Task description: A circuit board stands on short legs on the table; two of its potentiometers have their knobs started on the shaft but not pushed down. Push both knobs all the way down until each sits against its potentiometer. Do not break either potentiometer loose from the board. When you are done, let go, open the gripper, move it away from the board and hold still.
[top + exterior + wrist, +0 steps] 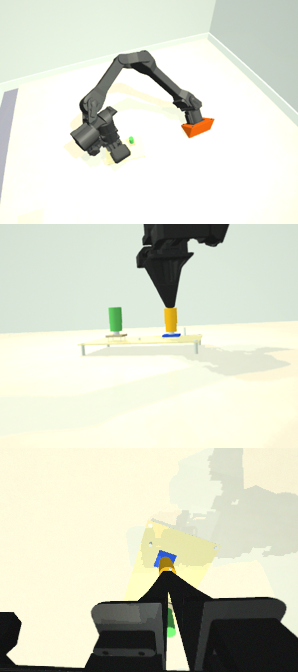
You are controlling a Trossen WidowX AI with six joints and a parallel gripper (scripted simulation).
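Now: the orange knob 10 mm below my gripper tip. The rest, counted from my gripper tip: green knob 80 mm behind, 10 mm to the right, 10 mm below.
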